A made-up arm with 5 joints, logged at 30 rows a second.
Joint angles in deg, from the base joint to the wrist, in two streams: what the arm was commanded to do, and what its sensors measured. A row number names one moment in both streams.
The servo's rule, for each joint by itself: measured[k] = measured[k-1] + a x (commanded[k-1-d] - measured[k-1]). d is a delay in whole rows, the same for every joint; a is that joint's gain. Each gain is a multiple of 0.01, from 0.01 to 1. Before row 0 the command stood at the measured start. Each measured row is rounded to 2 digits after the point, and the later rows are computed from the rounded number. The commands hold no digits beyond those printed.
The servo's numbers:
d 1
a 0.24 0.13 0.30 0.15 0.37
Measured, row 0:
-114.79 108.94 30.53 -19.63 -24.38
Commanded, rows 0 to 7:
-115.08 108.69 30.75 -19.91 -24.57
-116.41 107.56 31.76 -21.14 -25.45
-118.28 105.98 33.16 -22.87 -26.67
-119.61 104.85 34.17 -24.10 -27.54
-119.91 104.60 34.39 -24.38 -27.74
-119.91 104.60 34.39 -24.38 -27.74
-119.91 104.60 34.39 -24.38 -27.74
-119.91 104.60 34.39 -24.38 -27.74
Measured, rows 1 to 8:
-114.79 108.94 30.53 -19.63 -24.38
-114.86 108.91 30.60 -19.67 -24.45
-115.23 108.73 30.95 -19.89 -24.82
-115.96 108.37 31.61 -20.34 -25.50
-116.84 107.91 32.38 -20.90 -26.25
-117.58 107.48 32.98 -21.42 -26.80
-118.14 107.11 33.40 -21.86 -27.15
-118.56 106.78 33.70 -22.24 -27.37

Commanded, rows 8 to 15:
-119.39 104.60 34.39 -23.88 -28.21
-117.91 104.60 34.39 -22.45 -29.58
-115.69 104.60 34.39 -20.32 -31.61
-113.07 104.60 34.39 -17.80 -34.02
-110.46 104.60 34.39 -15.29 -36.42
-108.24 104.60 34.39 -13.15 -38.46
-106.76 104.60 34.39 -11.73 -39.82
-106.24 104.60 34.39 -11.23 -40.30
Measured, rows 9 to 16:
-118.88 106.50 33.91 -22.56 -27.51
-119.00 106.25 34.05 -22.76 -27.77
-118.74 106.04 34.15 -22.71 -28.44
-118.01 105.85 34.22 -22.35 -29.61
-116.82 105.69 34.27 -21.67 -31.24
-115.29 105.55 34.31 -20.71 -33.16
-113.60 105.43 34.33 -19.58 -35.12
-111.96 105.32 34.35 -18.40 -36.86

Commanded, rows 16 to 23:
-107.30 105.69 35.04 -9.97 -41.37
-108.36 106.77 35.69 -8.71 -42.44
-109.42 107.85 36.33 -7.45 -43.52
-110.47 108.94 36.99 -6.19 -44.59
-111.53 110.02 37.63 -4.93 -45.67
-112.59 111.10 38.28 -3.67 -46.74
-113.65 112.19 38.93 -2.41 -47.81
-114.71 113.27 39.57 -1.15 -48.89
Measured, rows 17 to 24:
-110.59 105.23 34.36 -17.32 -38.13
-109.80 105.29 34.56 -16.22 -39.33
-109.45 105.48 34.90 -15.09 -40.48
-109.44 105.79 35.33 -13.94 -41.60
-109.69 106.20 35.83 -12.78 -42.71
-110.13 106.70 36.37 -11.60 -43.81
-110.72 107.27 36.94 -10.41 -44.89
-111.42 107.91 37.54 -9.21 -45.97

